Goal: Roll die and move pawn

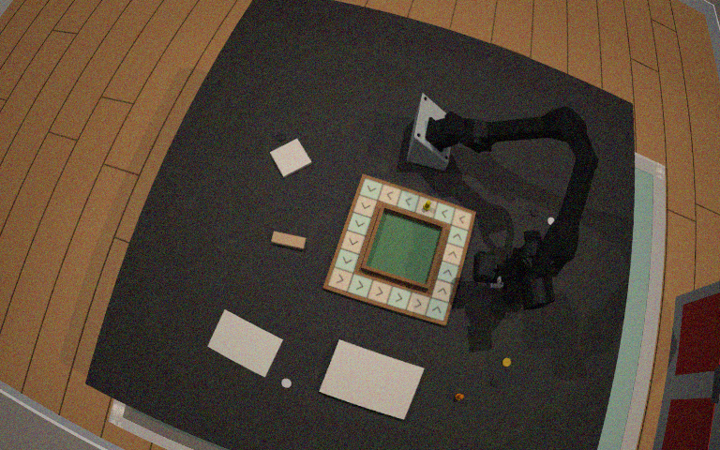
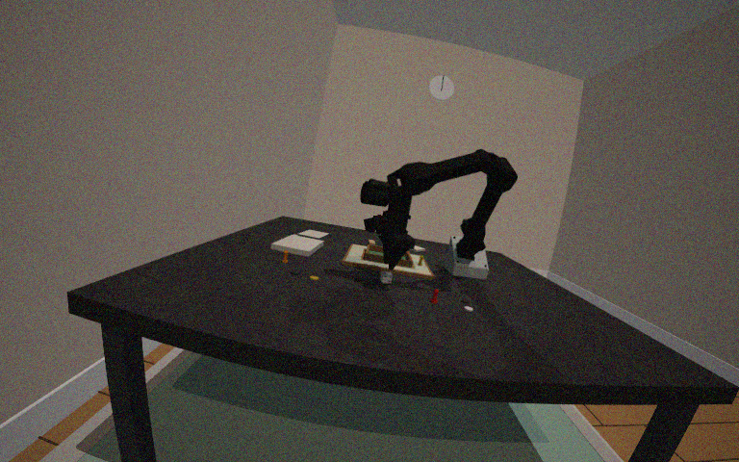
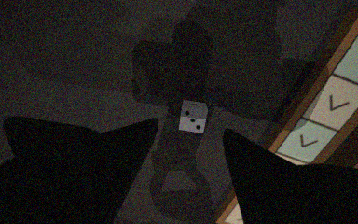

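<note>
The white die lies 3 cm below my gripper tip. The rest, counted from my gripper tip: green tray (24 cm to the right, 4 cm below, 2 cm behind); red pawn (11 cm to the left, 11 cm behind, 3 cm below); yellow disc (18 cm ahead, 7 cm to the left, 4 cm below).
</note>
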